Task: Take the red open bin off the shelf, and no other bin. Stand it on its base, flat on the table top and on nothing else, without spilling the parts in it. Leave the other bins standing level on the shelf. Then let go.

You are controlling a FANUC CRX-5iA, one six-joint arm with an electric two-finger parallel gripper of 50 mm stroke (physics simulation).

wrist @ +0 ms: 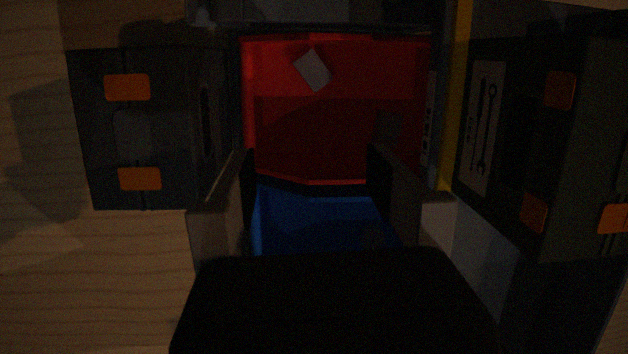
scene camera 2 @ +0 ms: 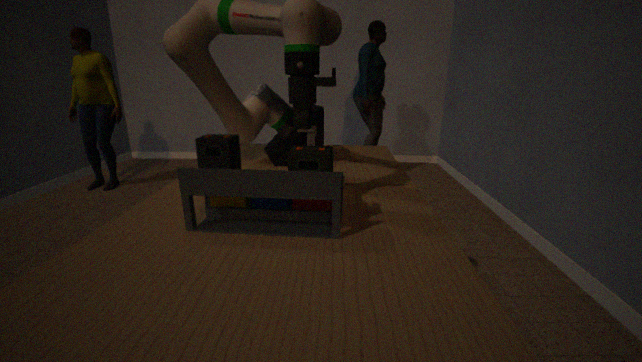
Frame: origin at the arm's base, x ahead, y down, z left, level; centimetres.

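Where they show: gripper, between the fingertips: (wrist: 311,168); arm's base, origin of its link: (scene camera 2: 293,128).
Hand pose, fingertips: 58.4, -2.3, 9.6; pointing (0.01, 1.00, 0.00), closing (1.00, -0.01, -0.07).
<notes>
Each offset is from my fingertips to the top centre of the thing, as dx, dy, dz. "spot": to the spot under its first point.
The red open bin @(+4.1, +8.2, +0.8) (scene camera 2: 312,205) (wrist: 335,115) is at one end of the shelf @(spot: +20.2, +2.9, -11.4) (scene camera 2: 260,182) (wrist: 454,100). In the wrist view a pale block @(+1.5, +13.9, +3.6) (wrist: 312,70) and a darker part @(+7.6, +13.9, -2.0) (wrist: 388,125) lie in it. The blue bin @(+3.0, +8.2, -10.3) (scene camera 2: 270,203) (wrist: 320,220) is beside it, and the yellow bin @(+1.8, +8.2, -21.5) (scene camera 2: 228,201) shows beyond the blue one in the scene view. My gripper (wrist: 311,168) is open and empty. In the wrist view its fingertips overlap the red bin's lower part, one near each side, close to the blue bin. Their height above the bins is unclear, and the picture is dark.
Dark cases with orange latches stand by the shelf: one @(+11.1, -6.1, -23.0) (scene camera 2: 218,151) at the left and one @(+13.9, -3.6, -0.1) (scene camera 2: 311,159) near the arm in the scene view. In the wrist view, a case @(-9.1, +3.1, +2.0) (wrist: 155,130) is left of the bins and another (wrist: 570,150) is right. Two people stand in the background.
</notes>
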